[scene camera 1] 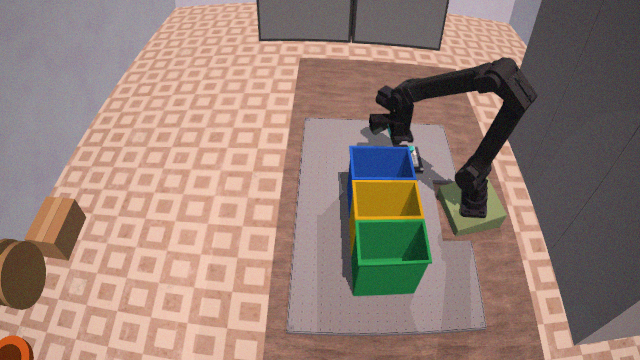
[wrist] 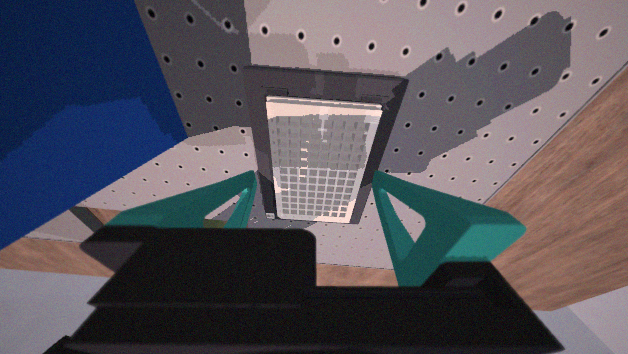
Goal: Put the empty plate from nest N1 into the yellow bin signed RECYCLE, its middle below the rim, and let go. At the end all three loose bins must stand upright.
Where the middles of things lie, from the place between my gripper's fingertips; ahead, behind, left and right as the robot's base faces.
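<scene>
The white gridded plate [wrist: 320, 148] is 2 cm below my hand, 1 cm behind it and 1 cm to the right of it. Counted from my hand again, the dark nest [wrist: 300, 83] is 4 cm below, 1 cm to the right and 1 cm behind. The blue bin [scene camera 1: 366, 162] is 20 cm to the left of my hand, 4 cm ahead of it and 5 cm above it, while the yellow bin [scene camera 1: 372, 199] is 33 cm to the left of my hand, 1 cm ahead of it and 5 cm above it. Going by their middles, the yellow bin is the farthest from my hand of the things named here.
</scene>
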